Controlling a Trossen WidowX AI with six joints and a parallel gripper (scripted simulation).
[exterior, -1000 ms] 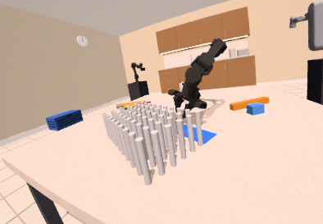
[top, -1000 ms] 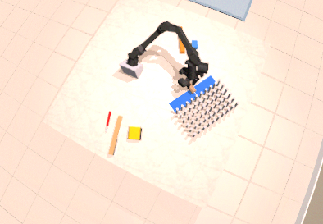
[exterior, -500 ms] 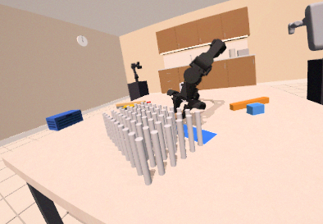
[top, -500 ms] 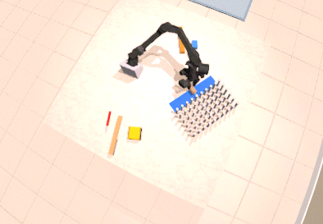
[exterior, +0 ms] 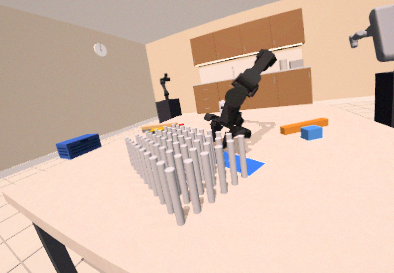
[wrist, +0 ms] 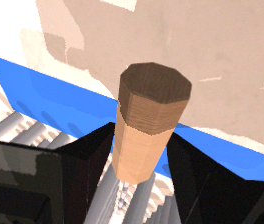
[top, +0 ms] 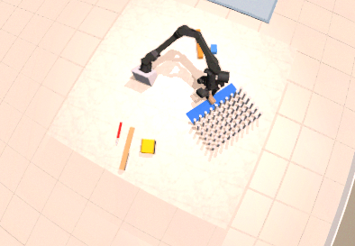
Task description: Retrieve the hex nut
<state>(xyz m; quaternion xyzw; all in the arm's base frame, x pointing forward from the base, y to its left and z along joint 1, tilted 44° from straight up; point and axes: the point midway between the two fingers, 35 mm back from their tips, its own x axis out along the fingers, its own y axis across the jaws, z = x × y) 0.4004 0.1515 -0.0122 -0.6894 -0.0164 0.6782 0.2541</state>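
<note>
My gripper tip is 3 cm short of the blue taped strip, 2 cm above it and 1 cm to the left of it. From my gripper tip the other things lie so: orange bar 30 cm to the left, 26 cm behind; then blue block 31 cm to the left, 15 cm behind; then yellow block 46 cm to the right, 15 cm behind.
</note>
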